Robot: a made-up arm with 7 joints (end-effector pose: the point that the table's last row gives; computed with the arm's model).
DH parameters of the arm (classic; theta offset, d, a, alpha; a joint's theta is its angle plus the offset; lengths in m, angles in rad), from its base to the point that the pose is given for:
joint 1: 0 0.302 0 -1.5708
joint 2: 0 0 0 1.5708
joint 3: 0 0.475 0.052 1.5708
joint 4: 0 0 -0.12 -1.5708
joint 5: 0 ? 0 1.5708
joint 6: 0 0 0.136 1.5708
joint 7: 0 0 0 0
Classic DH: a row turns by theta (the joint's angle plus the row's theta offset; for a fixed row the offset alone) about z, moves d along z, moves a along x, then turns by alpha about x.
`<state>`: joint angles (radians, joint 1 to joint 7).
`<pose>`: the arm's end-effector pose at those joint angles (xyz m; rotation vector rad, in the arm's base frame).
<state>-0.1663 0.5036 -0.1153 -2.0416 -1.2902 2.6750 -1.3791</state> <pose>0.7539 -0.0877 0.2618 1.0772 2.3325 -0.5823</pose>
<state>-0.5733 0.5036 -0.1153 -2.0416 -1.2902 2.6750 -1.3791</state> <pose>0.6577 -0.3790 0.2618 1.5658 2.1199 -0.7265</pose>
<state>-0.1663 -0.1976 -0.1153 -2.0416 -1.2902 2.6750 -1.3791</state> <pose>0.6031 -0.0623 0.7603 1.0184 1.6764 -0.2738</pose>
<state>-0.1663 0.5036 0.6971 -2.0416 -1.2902 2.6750 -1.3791</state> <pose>0.6257 0.4247 0.3782 0.3281 2.5950 0.1735</pose>
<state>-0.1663 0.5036 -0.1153 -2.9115 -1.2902 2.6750 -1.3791</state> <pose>0.2740 0.0316 0.0489 -0.9099 -2.5401 0.7540</pose>
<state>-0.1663 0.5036 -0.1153 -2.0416 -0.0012 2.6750 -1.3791</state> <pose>0.7939 -0.2164 0.3177 2.5492 1.5919 0.0737</pose>
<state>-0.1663 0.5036 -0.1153 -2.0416 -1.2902 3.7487 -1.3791</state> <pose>0.6755 -0.0694 0.3752 0.6145 2.2703 0.7451</pose>
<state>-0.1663 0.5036 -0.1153 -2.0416 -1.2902 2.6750 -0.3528</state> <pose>0.7539 -0.0877 0.2618 2.0087 1.4492 -0.1659</pose>
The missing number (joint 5, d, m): 0.559
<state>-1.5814 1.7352 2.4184 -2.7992 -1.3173 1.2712 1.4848</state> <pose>0.2861 0.0889 0.5852 -2.9696 0.5352 -0.7733</pose>
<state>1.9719 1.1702 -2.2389 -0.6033 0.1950 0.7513 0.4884</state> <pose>-0.0302 0.9125 0.9177 2.0938 -0.5093 1.0573</pose>
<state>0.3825 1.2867 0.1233 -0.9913 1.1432 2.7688 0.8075</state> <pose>0.9937 0.3384 0.1108 -1.7540 1.5127 0.1560</pose>
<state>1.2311 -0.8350 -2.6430 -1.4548 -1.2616 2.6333 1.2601</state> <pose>0.0990 -0.9582 0.3872 1.4546 -2.0773 0.5480</pose>
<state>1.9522 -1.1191 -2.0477 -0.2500 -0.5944 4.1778 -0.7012</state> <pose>0.3186 -0.7718 0.7508 0.1752 -0.4445 1.6317</pose>
